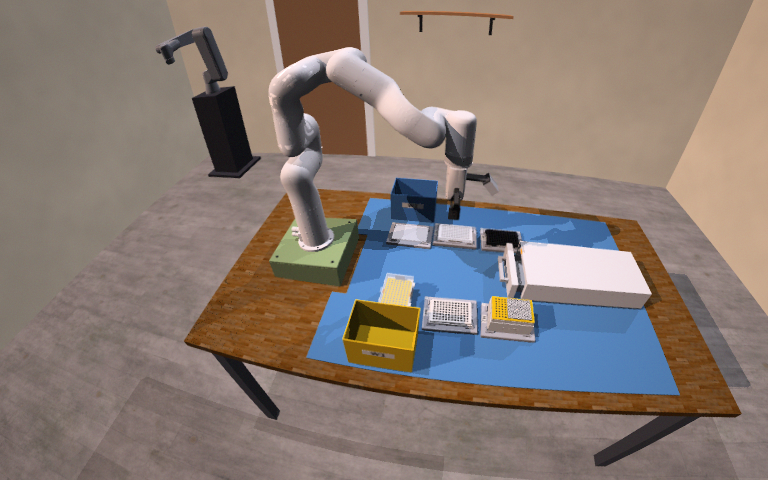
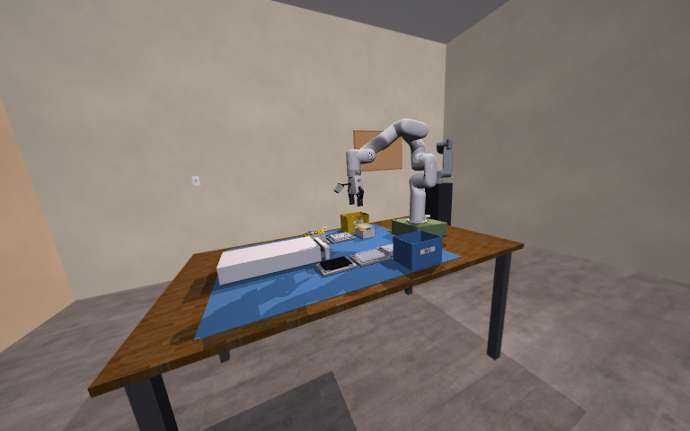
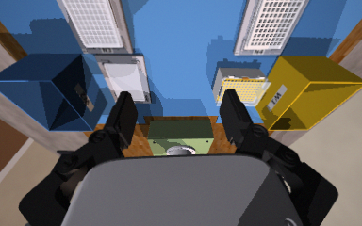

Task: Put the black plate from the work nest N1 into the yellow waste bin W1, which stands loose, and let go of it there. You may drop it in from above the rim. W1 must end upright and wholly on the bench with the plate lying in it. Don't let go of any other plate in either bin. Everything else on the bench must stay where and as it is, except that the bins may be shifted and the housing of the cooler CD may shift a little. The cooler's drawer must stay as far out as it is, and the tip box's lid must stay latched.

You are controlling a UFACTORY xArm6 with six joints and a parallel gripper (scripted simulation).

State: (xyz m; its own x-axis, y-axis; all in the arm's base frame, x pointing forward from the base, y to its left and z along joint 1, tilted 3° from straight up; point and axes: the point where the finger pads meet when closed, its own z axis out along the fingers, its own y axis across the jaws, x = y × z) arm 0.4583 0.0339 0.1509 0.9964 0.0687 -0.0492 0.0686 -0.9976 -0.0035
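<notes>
Now: the black plate 200 mm ahead of my hand, 180 mm to the left of it and 240 mm below it. Round my hand: grey work nest 200 mm ahead, 180 mm to the left, 250 mm below; then drawer 340 mm ahead, 230 mm below; then blue bin 160 mm behind, 310 mm to the left, 220 mm below.
</notes>
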